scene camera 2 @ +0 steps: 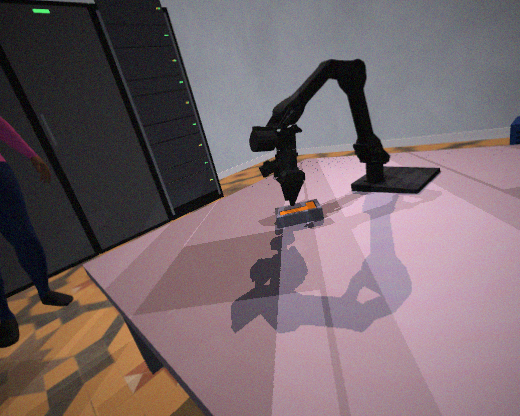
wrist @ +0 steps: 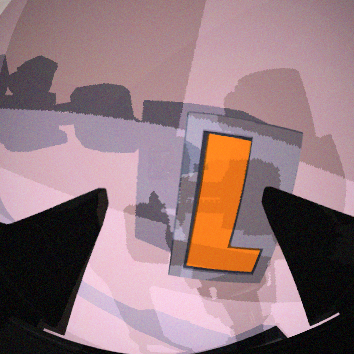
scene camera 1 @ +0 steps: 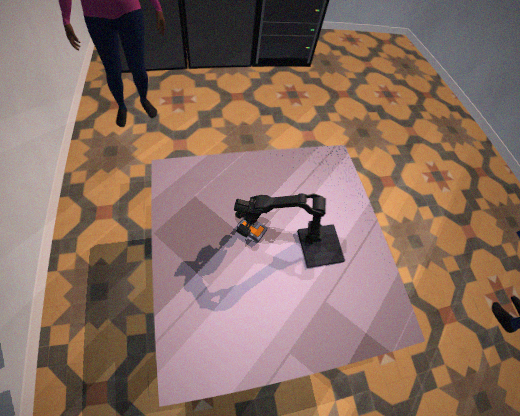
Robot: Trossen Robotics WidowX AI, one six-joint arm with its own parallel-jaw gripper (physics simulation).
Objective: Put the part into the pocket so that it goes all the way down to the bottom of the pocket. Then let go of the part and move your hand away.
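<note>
The orange L-shaped part lies flat inside the matching pocket of the grey block. Its top looks about level with the block's rim, with a thin dark gap along its edges in the wrist view. The pocket floor is hidden under the part. My gripper is open and empty, pointing down just above the block. In the wrist view its fingers stand wide apart on both sides, clear of the part.
The block rests on a pink table top. The arm's dark base plate stands beyond it, to the right. Dark cabinets and a person are in the background.
</note>
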